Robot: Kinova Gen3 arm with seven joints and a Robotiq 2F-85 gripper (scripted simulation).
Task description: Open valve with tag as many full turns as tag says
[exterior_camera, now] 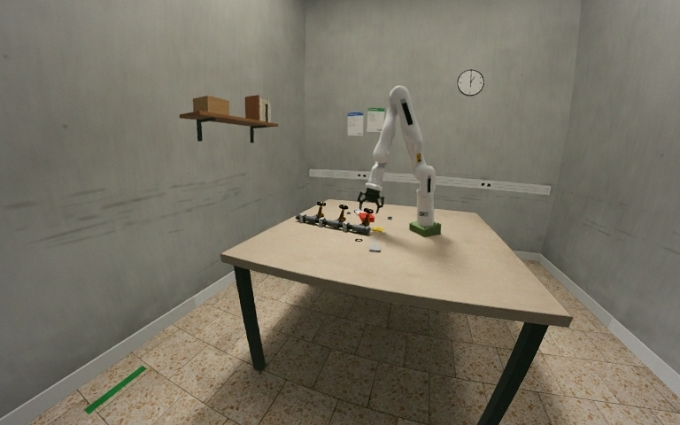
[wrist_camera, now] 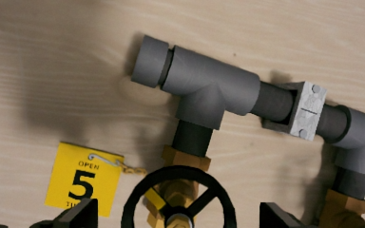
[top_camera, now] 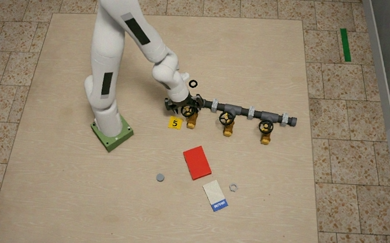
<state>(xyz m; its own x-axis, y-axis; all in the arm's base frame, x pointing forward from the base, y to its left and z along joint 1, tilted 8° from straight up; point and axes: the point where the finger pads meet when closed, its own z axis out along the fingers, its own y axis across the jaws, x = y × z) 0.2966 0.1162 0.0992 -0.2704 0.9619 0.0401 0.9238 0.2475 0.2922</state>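
The yellow tag is 11 cm below my hand, 6 cm behind it and 1 cm to the right of it. Round my hand: blue card 29 cm to the right, 19 cm ahead, 10 cm below; red block 18 cm to the right, 10 cm below, 8 cm ahead; grey disc 27 cm to the right, 10 cm below, 5 cm behind.
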